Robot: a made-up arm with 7 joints.
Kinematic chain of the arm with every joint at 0, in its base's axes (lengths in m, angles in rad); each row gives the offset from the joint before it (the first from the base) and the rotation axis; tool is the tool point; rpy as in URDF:
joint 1: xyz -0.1 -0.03 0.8 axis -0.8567 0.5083 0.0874
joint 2: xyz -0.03 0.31 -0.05 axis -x
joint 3: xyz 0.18 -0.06 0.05 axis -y
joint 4: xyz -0.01 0 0.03 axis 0.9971 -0.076 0.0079
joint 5: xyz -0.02 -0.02 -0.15 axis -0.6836 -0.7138 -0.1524
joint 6: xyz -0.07 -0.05 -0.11 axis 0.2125 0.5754 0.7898
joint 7: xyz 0 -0.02 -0.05 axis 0.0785 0.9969 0.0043
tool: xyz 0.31 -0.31 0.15 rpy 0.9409 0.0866 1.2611
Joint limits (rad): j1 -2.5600..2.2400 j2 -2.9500..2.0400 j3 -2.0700..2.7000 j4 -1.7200..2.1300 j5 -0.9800..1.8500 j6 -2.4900..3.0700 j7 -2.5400..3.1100
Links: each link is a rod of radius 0.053 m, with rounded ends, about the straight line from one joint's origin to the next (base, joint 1, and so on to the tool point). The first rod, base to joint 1, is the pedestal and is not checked.
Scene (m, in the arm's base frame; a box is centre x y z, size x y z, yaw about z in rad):
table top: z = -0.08
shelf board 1: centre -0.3 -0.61 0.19 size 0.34 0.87 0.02 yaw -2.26
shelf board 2: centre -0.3 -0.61 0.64 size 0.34 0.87 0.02 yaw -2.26
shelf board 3: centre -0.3 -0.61 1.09 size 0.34 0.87 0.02 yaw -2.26
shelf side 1: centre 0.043 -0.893 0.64 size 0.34 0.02 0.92 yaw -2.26
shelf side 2: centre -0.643 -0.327 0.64 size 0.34 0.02 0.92 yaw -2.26
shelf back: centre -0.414 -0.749 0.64 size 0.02 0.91 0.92 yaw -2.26
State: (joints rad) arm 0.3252 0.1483 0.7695 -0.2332 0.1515 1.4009 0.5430
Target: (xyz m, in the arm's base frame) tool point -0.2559 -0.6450 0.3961
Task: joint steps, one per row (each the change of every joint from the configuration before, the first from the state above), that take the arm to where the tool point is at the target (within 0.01 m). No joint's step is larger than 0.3 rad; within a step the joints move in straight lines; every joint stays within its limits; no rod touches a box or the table.
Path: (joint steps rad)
1: 0.0948 0.0861 -0.2162 -0.0931 -0.1069 0.0767 -0.0015
2: 0.0948 0.0862 -0.2161 -0.0932 -0.1068 0.0767 -0.0014
3: 0.0948 0.0861 -0.2162 -0.0931 -0.1069 0.0767 -0.0015
4: 0.2283 -0.1484 0.0689 0.0618 0.0368 0.0235 0.1486
5: 0.2284 -0.1485 0.0689 0.0618 0.0369 0.0236 0.1485
6: 0.2283 -0.1484 0.0689 0.0619 0.0368 0.0236 0.1486

